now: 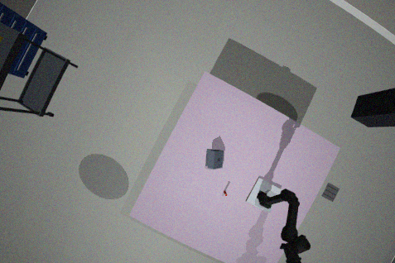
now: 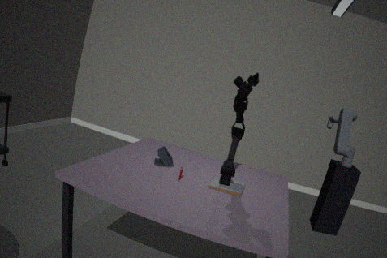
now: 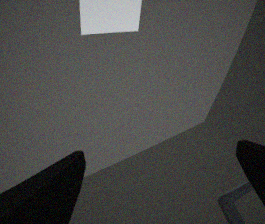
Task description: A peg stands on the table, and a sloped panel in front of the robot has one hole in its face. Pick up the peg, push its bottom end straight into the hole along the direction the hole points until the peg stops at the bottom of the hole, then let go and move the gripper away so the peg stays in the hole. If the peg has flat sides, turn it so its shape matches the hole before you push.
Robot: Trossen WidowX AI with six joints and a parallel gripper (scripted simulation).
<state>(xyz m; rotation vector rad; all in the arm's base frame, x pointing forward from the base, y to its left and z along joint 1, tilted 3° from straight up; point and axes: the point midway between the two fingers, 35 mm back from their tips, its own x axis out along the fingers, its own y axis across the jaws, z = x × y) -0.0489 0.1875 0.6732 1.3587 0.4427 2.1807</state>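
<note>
My gripper tip is 670 mm above the red peg, 310 mm short of it and 100 mm to the left of it. Round my gripper tip: grey sloped panel (680 mm below, 490 mm ahead, 310 mm to the right).
</note>
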